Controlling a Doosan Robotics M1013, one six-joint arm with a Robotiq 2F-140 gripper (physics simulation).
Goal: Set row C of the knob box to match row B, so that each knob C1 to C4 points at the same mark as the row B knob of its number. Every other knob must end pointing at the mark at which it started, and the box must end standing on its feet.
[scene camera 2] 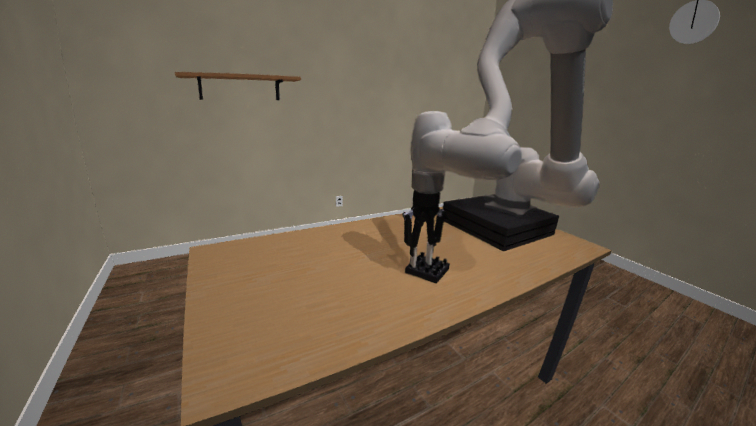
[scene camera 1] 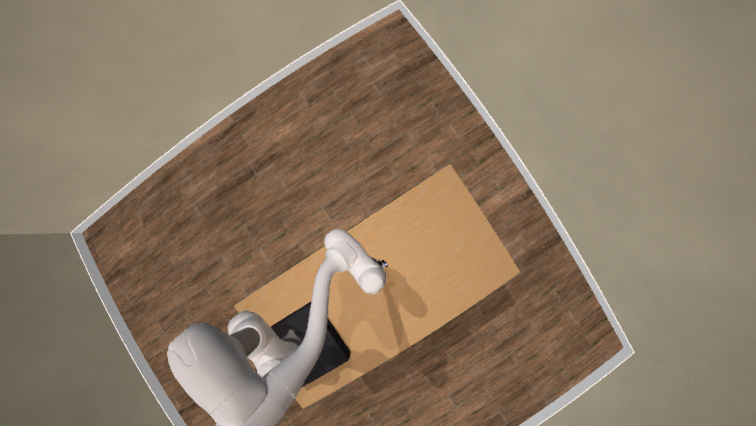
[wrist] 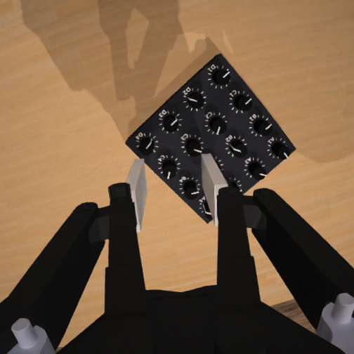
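Pixels of known places: gripper, fingertip midpoint: (scene camera 2: pixel 420 264); arm's base, origin of the base link: (scene camera 2: pixel 510 208) (scene camera 1: pixel 292 350).
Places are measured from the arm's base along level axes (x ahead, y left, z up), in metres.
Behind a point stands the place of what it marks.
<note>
The black knob box (scene camera 2: pixel 435 276) {x 0.635, y 0.079, z -0.068 m} (wrist: pixel 196 123) lies flat on the table. In the wrist view, C1 (wrist: pixel 243 103) and B1 (wrist: pixel 263 127) point to the upper right. C2 (wrist: pixel 218 125) points down, while the line on B2 (wrist: pixel 237 148) lies toward the upper left. C3 (wrist: pixel 193 147) points right and slightly down; B3 is mostly hidden behind the right finger. C4 (wrist: pixel 169 167) points down and B4 (wrist: pixel 190 190) right. My gripper (scene camera 2: pixel 421 263) {x 0.639, y 0.021, z -0.050 m} (wrist: pixel 173 172) is partly open and empty, pointing down at the box, its fingers appearing either side of C4.
The wooden table (scene camera 1: pixel 444 227) {x 1.042, y -0.114, z -0.090 m} (scene camera 2: pixel 296 306) {x 1.011, y -0.071, z -0.090 m} carries the arm's black base block (scene camera 1: pixel 330 349) {x 0.155, y -0.134, z 0.000 m} (scene camera 2: pixel 502 224) {x 0.228, y 0.075, z 0.001 m} near one end. The white arm (scene camera 1: pixel 317 312) {x 0.482, y 0.086, z 0.517 m} (scene camera 2: pixel 476 153) {x 0.699, y 0.190, z 0.316 m} reaches over the table and hides most of the box in scene camera 1. A wall shelf (scene camera 2: pixel 238 76) hangs behind.
</note>
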